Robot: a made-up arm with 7 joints.
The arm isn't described. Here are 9 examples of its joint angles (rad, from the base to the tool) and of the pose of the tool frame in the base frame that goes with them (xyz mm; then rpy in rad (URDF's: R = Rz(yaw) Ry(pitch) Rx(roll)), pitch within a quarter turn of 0, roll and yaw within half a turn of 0).
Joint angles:
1: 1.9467 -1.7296 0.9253 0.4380 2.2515 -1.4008 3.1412
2: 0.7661 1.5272 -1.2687 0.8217 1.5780 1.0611 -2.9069
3: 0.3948 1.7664 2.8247 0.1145 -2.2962 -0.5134 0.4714
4: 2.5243 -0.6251 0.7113 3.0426 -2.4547 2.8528 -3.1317
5: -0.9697 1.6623 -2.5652 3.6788 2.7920 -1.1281 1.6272
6: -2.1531 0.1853 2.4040 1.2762 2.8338 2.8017 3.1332
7: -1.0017 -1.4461 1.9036 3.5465 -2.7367 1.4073 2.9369
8: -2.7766 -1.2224 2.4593 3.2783 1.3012 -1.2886 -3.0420
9: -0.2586 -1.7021 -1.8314 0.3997 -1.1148 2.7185 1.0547
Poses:
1: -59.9 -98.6 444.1 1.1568 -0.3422 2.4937
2: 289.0 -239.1 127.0 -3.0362 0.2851 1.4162
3: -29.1 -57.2 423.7 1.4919 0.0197 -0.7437
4: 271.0 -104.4 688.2 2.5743 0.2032 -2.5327
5: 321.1 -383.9 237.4 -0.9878 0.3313 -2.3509
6: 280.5 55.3 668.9 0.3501 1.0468 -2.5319
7: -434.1 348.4 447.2 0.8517 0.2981 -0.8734
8: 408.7 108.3 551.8 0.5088 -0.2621 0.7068
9: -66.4 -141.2 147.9 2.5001 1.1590 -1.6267
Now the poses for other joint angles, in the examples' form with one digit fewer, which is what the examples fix.
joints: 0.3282 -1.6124 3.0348 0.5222 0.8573 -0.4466 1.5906
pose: -49 104 -58 2.784 -0.835 1.333
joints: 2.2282 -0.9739 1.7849 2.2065 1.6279 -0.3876 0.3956
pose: -13 -519 596 -1.041 -0.372 2.394
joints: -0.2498 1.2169 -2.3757 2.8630 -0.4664 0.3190 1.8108
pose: 567 -218 562 0.585 -0.479 1.523
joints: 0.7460 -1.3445 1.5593 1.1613 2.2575 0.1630 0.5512
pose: -382 244 362 -1.751 -0.102 0.492
